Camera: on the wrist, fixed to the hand. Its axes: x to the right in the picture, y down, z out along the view.
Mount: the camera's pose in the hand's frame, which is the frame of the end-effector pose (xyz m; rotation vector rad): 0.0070 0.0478 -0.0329 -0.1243 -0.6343 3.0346
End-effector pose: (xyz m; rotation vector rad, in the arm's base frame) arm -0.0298 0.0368 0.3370 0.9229 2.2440 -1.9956
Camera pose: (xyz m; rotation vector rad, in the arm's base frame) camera -0.0033 0.0706 0.2974 1.2416 -0.5360 -0.0947
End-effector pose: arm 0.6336 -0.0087 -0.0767 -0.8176 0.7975 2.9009
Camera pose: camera 0.6359 -0.0669 -0.0818 -0.9099 -0.4640 -0.1960
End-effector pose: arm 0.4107 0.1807 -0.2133 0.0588 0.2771 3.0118
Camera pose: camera 0.3968 0.1290 -0.2366 -0.5909 0.1401 -0.1544
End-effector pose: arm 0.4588 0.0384 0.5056 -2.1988 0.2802 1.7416
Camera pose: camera 0.4737 -0.0178 0.4994 -0.4610 -1.6143 -0.7643
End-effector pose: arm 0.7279 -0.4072 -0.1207 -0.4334 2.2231 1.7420
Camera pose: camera 0.7011 -0.4288 -0.0735 -2.1596 -0.2705 -0.5270
